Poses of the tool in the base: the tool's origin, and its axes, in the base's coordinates. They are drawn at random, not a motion.
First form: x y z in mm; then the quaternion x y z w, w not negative.
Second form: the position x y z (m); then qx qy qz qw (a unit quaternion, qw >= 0). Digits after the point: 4 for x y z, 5 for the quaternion.
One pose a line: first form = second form
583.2, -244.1, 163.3, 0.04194, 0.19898, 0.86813, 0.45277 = 0.5832, -0.2441, 0.1633, 0.04194, 0.19898, 0.86813, 0.45277
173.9, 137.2, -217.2, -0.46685, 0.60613, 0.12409, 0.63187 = 0.1739, 0.1372, -0.2172, -0.46685, 0.60613, 0.12409, 0.63187
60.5, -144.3, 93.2, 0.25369, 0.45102, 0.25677, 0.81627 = 0.0605, -0.1443, 0.0932, 0.25369, 0.45102, 0.25677, 0.81627
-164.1, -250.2, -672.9, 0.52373, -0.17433, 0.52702, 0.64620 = -0.1641, -0.2502, -0.6729, 0.52373, -0.17433, 0.52702, 0.64620
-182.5, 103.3, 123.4, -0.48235, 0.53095, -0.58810, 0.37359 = -0.1825, 0.1033, 0.1234, -0.48235, 0.53095, -0.58810, 0.37359
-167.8, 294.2, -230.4, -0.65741, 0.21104, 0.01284, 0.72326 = -0.1678, 0.2942, -0.2304, -0.65741, 0.21104, 0.01284, 0.72326
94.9, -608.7, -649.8, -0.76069, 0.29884, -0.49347, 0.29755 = 0.0949, -0.6087, -0.6498, -0.76069, 0.29884, -0.49347, 0.29755
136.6, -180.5, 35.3, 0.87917, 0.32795, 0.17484, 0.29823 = 0.1366, -0.1805, 0.0353, 0.87917, 0.32795, 0.17484, 0.29823
